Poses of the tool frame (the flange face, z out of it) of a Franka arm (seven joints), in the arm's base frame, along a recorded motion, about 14 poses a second.
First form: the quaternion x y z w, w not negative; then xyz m.
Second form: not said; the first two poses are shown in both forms.
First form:
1: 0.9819 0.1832 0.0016 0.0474 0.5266 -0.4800 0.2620
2: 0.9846 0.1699 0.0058 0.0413 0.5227 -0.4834 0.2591
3: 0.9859 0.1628 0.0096 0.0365 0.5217 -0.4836 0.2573
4: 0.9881 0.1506 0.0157 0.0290 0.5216 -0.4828 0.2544
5: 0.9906 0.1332 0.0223 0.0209 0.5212 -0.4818 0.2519
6: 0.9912 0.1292 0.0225 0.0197 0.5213 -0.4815 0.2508
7: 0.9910 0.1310 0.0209 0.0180 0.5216 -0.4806 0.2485
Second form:
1: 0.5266 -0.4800 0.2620 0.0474 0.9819 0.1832 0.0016
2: 0.5227 -0.4834 0.2591 0.0413 0.9846 0.1699 0.0058
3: 0.5217 -0.4836 0.2573 0.0365 0.9859 0.1628 0.0096
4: 0.5216 -0.4828 0.2544 0.0290 0.9881 0.1506 0.0157
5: 0.5212 -0.4818 0.2519 0.0209 0.9906 0.1332 0.0223
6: 0.5213 -0.4815 0.2508 0.0197 0.9912 0.1292 0.0225
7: 0.5216 -0.4806 0.2485 0.0180 0.9910 0.1310 0.0209
